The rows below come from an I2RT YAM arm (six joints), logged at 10 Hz.
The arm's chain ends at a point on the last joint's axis. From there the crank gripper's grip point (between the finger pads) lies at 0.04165 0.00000 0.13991 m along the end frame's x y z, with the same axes.
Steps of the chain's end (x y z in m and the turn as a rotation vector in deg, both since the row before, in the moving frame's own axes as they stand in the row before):
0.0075, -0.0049, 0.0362, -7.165, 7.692, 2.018
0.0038, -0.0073, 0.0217, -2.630, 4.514, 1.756
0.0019, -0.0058, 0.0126, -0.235, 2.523, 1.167
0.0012, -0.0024, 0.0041, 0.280, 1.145, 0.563
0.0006, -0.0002, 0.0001, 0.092, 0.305, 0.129
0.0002, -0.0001, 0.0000, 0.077, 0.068, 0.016
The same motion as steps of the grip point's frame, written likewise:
0.0255, 0.0139, 0.0282, -7.165, 7.692, 2.018
0.0146, 0.0005, 0.0178, -2.630, 4.514, 1.756
0.0080, -0.0043, 0.0106, -0.235, 2.523, 1.167
0.0040, -0.0027, 0.0032, 0.280, 1.145, 0.563
0.0013, -0.0003, -0.0001, 0.092, 0.305, 0.129
0.0004, -0.0003, 0.0000, 0.077, 0.068, 0.016

